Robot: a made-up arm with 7 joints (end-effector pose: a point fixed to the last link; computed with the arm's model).
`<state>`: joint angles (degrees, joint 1 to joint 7).
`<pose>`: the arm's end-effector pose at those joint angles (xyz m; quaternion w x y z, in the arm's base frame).
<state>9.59 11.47 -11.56 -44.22 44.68 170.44 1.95</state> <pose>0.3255 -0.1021 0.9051 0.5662 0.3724 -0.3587 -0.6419</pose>
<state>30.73 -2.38 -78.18 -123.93 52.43 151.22 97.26</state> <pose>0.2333 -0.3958 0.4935 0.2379 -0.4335 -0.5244 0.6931</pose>
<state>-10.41 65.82 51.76 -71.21 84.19 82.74 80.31</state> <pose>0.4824 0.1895 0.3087 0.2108 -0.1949 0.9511 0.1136</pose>
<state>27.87 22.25 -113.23 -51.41 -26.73 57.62 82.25</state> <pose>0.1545 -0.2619 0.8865 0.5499 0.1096 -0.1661 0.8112</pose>
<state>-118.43 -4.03 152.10 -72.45 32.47 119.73 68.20</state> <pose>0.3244 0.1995 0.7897 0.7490 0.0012 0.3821 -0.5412</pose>
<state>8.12 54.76 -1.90 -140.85 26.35 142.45 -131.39</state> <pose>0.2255 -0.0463 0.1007 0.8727 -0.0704 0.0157 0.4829</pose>
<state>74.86 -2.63 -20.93 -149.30 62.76 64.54 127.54</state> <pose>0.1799 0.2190 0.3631 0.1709 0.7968 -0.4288 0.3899</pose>
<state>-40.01 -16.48 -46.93 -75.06 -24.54 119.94 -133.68</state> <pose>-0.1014 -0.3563 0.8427 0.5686 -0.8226 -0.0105 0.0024</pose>
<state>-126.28 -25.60 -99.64 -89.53 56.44 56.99 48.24</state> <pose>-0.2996 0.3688 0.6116 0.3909 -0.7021 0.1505 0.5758</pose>
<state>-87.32 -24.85 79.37 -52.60 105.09 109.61 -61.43</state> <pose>0.2448 0.1092 0.8939 0.8302 0.2552 -0.4928 -0.0530</pose>
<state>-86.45 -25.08 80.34 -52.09 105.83 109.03 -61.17</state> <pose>0.2416 0.1213 0.8928 0.8331 0.2668 -0.4834 -0.0330</pose>
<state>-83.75 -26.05 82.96 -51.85 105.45 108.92 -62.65</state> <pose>0.2346 0.1552 0.8849 0.8345 0.2760 -0.4768 0.0124</pose>
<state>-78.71 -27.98 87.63 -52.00 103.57 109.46 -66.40</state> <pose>0.2157 0.2152 0.8668 0.8290 0.2826 -0.4741 0.0898</pose>
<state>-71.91 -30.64 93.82 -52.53 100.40 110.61 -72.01</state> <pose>0.1757 0.2895 0.8380 0.8089 0.2884 -0.4755 0.1909</pose>
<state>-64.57 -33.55 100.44 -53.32 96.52 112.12 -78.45</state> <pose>0.1151 0.3579 0.8017 0.7709 0.2947 -0.4797 0.2980</pose>
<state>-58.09 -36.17 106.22 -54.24 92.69 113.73 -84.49</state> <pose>0.0493 0.4053 0.7653 0.7227 0.3006 -0.4856 0.3893</pose>
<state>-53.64 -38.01 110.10 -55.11 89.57 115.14 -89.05</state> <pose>-0.0003 0.4295 0.7376 0.6801 0.3031 -0.4937 0.4493</pose>
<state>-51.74 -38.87 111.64 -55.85 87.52 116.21 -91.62</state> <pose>-0.0208 0.4381 0.7238 0.6569 0.2990 -0.5052 0.4732</pose>
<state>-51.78 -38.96 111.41 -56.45 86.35 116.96 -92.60</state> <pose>-0.0174 0.4386 0.7216 0.6522 0.2892 -0.5190 0.4709</pose>
